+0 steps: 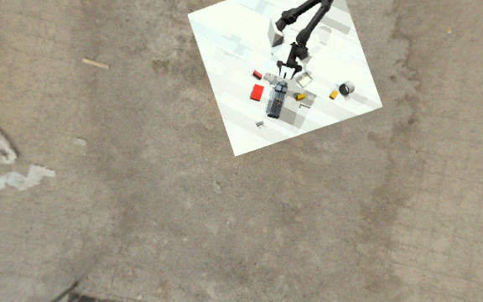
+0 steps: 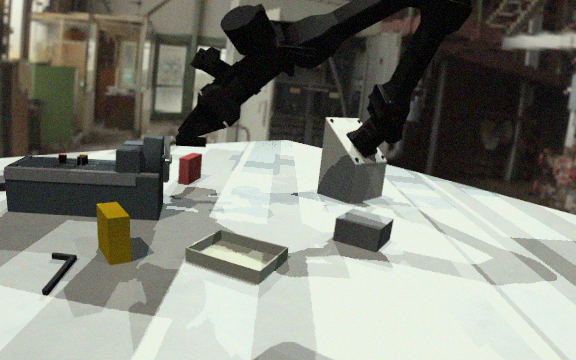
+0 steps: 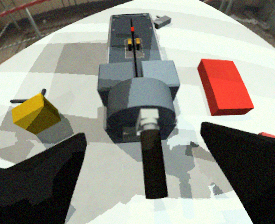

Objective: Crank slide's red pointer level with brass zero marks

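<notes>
Now: the dark crank handle 2 cm behind my gripper tip, 1 cm to the left of it and 1 cm below it. Round my gripper tip: red pointer (15 cm ahead, 13 cm to the right, 5 cm below); shallow grey tray (5 cm ahead, 19 cm to the left, 12 cm below); yellow block (17 cm ahead, 8 cm to the left, 10 cm below).
</notes>
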